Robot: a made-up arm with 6 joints.
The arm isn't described. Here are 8 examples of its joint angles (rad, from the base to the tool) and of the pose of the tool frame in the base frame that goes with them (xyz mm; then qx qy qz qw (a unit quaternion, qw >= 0)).
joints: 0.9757 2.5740 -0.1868 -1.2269 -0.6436 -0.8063
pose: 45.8 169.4 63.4 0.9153 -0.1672 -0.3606 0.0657
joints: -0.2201 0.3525 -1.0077 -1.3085 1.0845 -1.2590
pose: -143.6 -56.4 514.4 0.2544 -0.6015 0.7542 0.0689
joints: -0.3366 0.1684 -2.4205 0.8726 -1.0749 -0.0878
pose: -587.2 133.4 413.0 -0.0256 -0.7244 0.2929 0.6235
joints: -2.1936 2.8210 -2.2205 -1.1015 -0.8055 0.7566
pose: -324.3 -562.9 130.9 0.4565 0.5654 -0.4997 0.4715
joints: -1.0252 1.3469 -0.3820 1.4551 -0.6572 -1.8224
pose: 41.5 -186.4 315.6 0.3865 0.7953 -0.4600 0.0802
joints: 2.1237 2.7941 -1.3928 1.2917 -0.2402 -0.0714
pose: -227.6 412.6 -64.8 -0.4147 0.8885 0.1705 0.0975
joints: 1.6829 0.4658 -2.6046 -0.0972 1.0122 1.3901
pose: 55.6 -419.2 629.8 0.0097 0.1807 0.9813 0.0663
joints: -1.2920 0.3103 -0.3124 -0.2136 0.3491 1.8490
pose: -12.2 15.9 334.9 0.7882 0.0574 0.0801 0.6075
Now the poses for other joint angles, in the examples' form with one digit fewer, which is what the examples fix.
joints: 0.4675 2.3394 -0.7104 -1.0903 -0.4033 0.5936
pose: 287 184 76 -0.456 0.866 0.176 0.109
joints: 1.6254 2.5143 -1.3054 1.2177 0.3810 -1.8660
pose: -61 469 54 -0.898 0.373 0.226 0.055
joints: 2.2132 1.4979 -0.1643 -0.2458 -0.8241 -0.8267
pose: -136 152 285 -0.838 -0.076 0.368 0.395
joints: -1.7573 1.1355 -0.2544 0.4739 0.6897 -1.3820
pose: 15 -78 276 0.353 0.922 -0.042 0.157
